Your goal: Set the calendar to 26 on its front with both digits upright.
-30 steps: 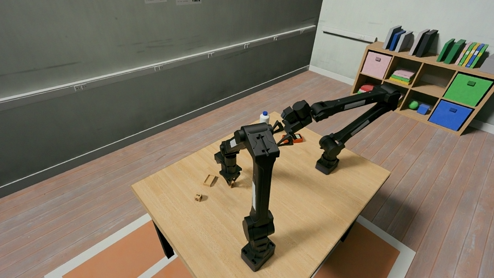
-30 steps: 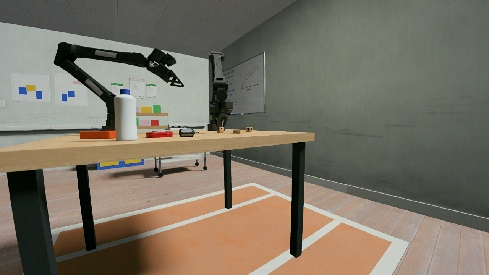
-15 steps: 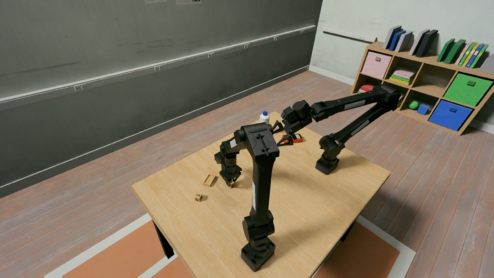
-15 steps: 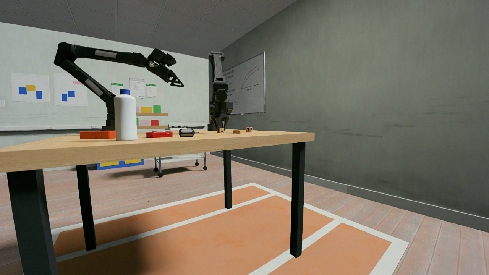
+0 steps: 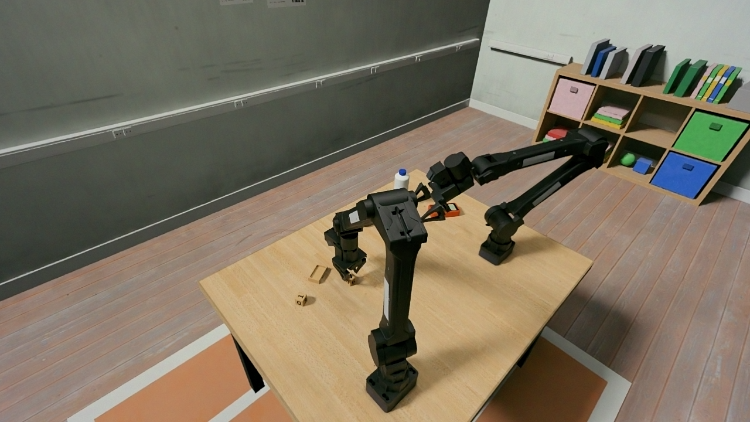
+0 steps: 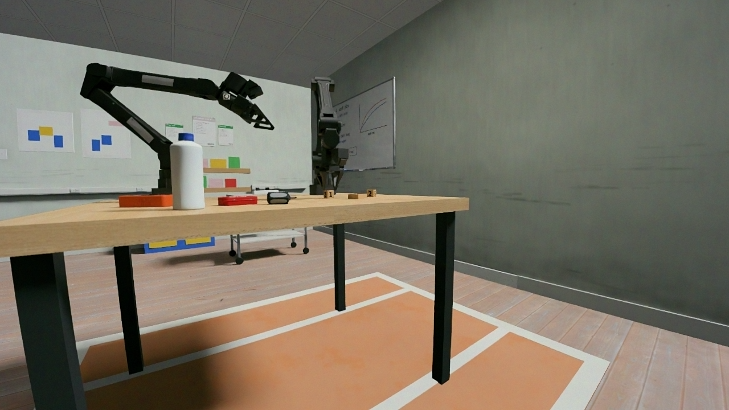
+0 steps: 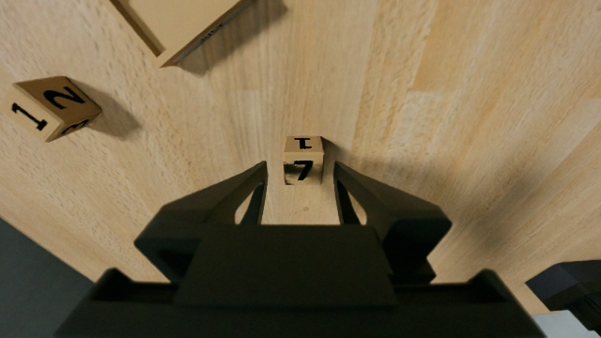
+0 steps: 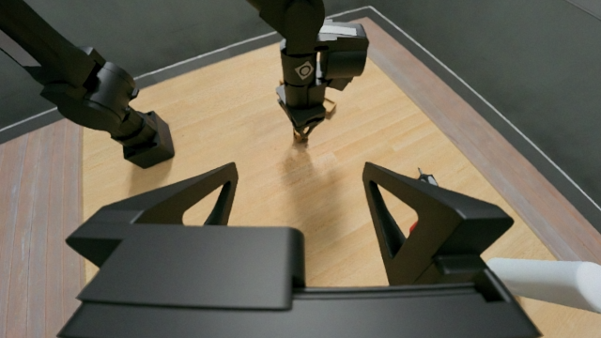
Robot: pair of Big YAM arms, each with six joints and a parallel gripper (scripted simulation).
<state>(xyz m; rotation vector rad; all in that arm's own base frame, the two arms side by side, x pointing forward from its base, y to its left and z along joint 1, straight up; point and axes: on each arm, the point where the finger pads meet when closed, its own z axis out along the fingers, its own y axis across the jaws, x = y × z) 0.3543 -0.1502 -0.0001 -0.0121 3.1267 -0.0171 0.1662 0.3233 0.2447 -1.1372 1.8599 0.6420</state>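
Right now my left hand is 110 mm short of the wooden tray, 50 mm to the right of it and 30 mm above it. The rest, counted from my left hand: black device 280 mm to the right, 160 mm ahead, 20 mm below; white bottle 500 mm to the right, 150 mm ahead, 40 mm above.
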